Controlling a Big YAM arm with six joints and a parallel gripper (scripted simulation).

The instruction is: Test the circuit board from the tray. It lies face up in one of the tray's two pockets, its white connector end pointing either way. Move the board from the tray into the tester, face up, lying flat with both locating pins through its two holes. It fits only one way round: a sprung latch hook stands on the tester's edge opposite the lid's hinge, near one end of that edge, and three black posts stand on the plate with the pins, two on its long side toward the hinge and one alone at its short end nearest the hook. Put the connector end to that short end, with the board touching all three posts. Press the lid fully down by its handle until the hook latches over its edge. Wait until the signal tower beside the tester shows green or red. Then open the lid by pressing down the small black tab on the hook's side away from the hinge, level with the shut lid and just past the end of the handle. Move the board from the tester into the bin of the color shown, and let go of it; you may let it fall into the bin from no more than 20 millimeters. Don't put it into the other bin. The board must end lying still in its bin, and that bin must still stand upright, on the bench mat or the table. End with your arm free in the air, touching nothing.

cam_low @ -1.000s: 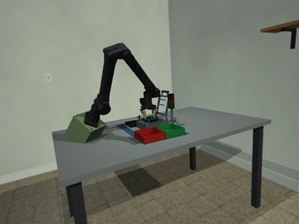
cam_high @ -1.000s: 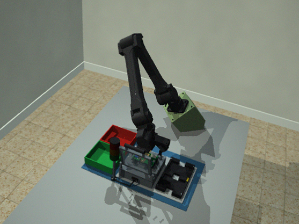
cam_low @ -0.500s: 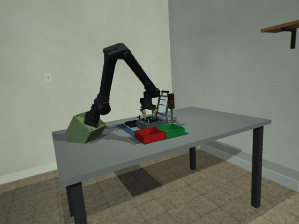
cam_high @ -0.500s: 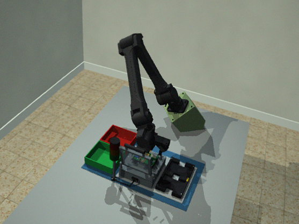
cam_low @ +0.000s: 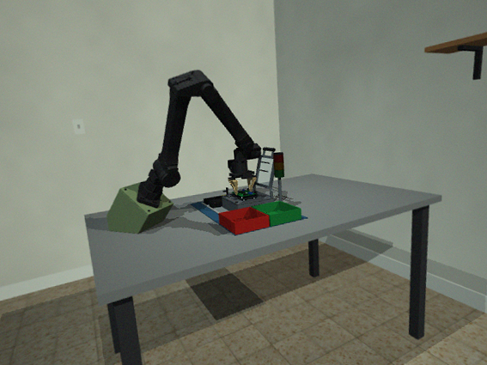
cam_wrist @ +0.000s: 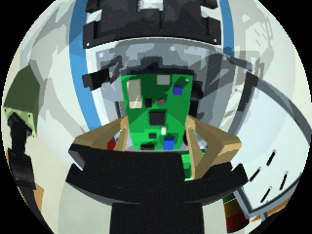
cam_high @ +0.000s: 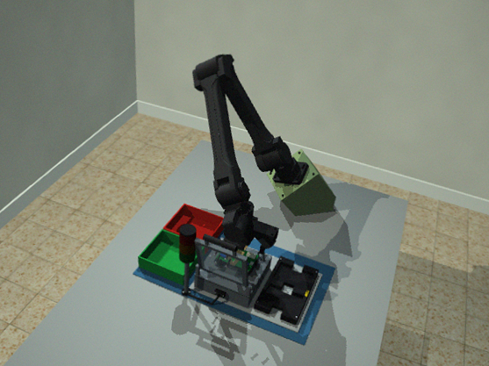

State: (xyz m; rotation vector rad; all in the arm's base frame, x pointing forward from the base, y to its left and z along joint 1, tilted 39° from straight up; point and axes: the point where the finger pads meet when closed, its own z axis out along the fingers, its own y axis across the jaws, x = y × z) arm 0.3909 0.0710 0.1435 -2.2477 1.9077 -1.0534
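My hand is right at the green circuit board. From my hand the other things lie so: tester plate (1 cm ahead, 1 cm to the left, 1 cm below); then latch hook (6 cm behind, 6 cm to the left); then clear lid (13 cm ahead, 10 cm above).
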